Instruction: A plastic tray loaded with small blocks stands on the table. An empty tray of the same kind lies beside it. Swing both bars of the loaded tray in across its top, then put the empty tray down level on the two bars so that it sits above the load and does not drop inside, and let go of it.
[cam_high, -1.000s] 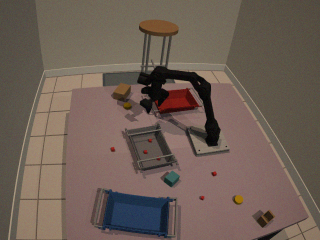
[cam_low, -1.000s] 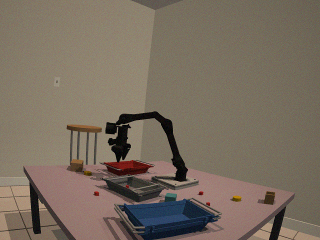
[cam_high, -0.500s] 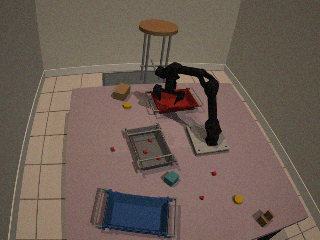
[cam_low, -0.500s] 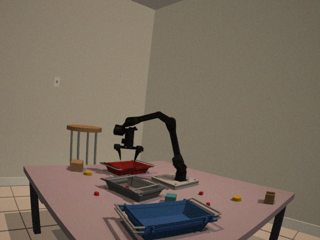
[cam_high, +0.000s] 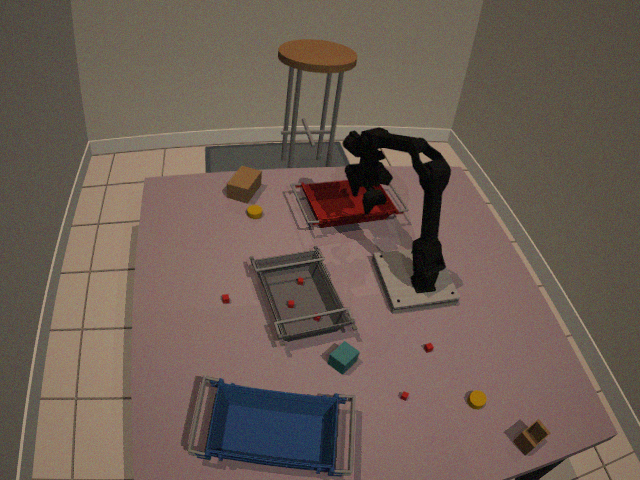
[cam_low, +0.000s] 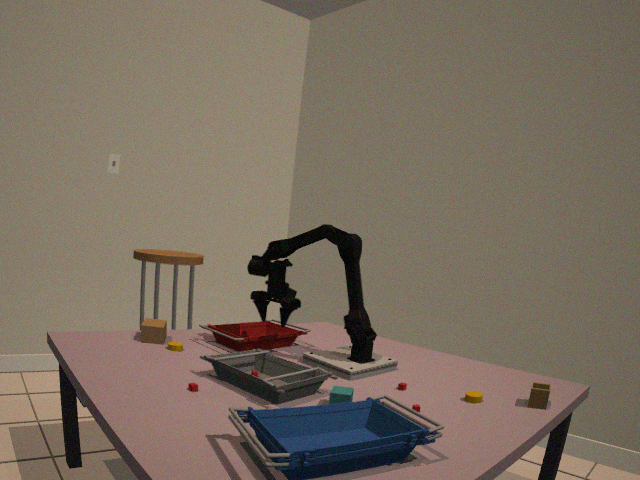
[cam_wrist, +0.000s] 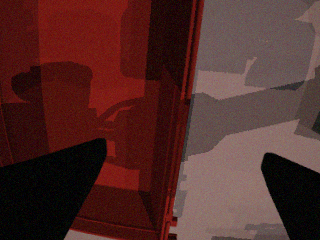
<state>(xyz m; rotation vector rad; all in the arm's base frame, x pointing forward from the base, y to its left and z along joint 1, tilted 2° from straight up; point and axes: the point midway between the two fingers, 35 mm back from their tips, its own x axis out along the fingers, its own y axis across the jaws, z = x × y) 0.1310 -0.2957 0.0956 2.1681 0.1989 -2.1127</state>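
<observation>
The red tray is 90 mm to the right of my gripper tip, 50 mm below it and 10 mm ahead of it. Also, from my gripper tip: teal cube 510 mm to the left, 160 mm ahead, 70 mm below; small brown box 860 mm to the left, 280 mm behind, 80 mm below; tan box 350 mm ahead, 220 mm to the right, 70 mm below.
</observation>
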